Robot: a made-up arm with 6 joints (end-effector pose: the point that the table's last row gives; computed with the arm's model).
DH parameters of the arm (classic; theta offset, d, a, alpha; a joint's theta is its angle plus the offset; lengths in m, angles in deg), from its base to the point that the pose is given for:
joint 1: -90 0.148 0.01 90
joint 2: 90 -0.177 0.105 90
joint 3: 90 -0.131 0.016 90
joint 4: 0 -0.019 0.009 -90
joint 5: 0 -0.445 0.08 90
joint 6: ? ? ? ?
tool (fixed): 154.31 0.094 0 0
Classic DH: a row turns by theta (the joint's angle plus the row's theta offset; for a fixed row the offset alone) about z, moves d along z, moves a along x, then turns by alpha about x.
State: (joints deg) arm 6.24 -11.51 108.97 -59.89 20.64 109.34
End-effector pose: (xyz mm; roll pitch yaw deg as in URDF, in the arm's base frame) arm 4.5 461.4 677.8 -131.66 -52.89 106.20
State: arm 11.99 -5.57 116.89 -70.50 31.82 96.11
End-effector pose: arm -95.8 409.9 694.2 -176.55 -60.57 149.13
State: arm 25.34 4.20 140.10 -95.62 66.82 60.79
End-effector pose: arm -293.5 110.4 631.1 108.57 -12.75 -139.13
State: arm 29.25 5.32 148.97 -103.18 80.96 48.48
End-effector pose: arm -303.8 -9.7 569.8 96.27 9.87 -133.68
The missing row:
joint 6: 25.69 0 -0.1176 0
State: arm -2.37 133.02 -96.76 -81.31 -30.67 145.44
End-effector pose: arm 268.1 -489.9 134.7 -59.74 13.50 -70.40
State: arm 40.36 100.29 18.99 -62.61 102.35 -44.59
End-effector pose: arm 281.4 378.5 -293.5 -142.73 -6.17 -167.12
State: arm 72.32 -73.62 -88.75 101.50 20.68 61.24
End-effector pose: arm 691.8 -2.2 245.1 -113.98 -31.61 -7.59
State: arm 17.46 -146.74 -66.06 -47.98 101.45 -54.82
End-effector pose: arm 340.0 -265.7 476.5 97.91 75.38 -1.50
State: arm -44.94 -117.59 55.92 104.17 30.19 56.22
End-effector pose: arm 126.4 334.6 194.8 -145.14 -30.95 105.93
